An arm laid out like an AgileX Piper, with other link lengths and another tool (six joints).
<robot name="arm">
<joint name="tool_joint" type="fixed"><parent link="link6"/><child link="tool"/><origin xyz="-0.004 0.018 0.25" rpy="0 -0.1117 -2.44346"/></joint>
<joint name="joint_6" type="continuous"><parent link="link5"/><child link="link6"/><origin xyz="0.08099 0 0" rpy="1.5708 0 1.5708"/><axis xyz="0 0 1"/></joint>
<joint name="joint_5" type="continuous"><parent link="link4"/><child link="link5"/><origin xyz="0 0 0" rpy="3.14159 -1.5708 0"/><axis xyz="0 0 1"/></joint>
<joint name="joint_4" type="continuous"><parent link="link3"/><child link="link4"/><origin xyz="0.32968 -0.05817 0" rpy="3.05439 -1.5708 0"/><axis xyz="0 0 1"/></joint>
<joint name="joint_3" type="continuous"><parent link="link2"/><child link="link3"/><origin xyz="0.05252 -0.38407 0" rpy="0 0 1.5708"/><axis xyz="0 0 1"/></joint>
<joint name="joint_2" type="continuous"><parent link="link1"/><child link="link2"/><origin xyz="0 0 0" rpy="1.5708 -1.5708 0"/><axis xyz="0 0 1"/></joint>
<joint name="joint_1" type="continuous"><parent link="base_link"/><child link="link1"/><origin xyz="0 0 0.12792" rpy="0 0 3.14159"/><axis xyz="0 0 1"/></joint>
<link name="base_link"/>
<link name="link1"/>
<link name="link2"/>
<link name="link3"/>
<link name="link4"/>
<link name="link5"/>
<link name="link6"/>
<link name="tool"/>
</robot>
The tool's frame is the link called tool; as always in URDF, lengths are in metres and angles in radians. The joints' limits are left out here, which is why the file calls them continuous.
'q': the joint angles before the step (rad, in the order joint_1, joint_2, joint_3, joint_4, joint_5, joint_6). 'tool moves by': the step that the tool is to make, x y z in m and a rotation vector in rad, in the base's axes. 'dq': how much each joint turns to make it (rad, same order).
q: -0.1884 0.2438 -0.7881 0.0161 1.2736 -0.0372
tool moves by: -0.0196 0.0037 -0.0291 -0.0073 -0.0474 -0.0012
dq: 0.0002 -0.1485 0.0969 -0.0002 0.0037 0.0023
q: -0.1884 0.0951 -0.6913 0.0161 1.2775 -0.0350
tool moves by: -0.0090 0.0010 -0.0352 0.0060 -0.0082 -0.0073
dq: 0.0002 -0.1062 0.0927 -0.0022 0.0064 0.0111
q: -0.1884 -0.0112 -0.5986 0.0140 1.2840 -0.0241
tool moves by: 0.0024 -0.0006 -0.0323 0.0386 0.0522 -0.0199
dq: 0.0001 -0.0073 0.0655 0.0000 -0.0002 0.0345
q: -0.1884 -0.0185 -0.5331 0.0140 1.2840 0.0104
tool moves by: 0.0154 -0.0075 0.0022 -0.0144 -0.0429 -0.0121
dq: 0.0003 -0.0017 0.0378 -0.0143 -0.0810 0.0063
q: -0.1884 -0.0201 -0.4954 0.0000 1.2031 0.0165
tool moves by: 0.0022 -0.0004 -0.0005 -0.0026 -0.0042 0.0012
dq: -0.0001 0.0000 0.0067 0.0001 -0.0113 -0.0022
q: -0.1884 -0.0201 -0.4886 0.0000 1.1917 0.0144
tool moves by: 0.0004 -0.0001 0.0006 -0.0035 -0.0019 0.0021
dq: 0.0003 -0.0001 0.0001 -0.0003 -0.0025 -0.0034
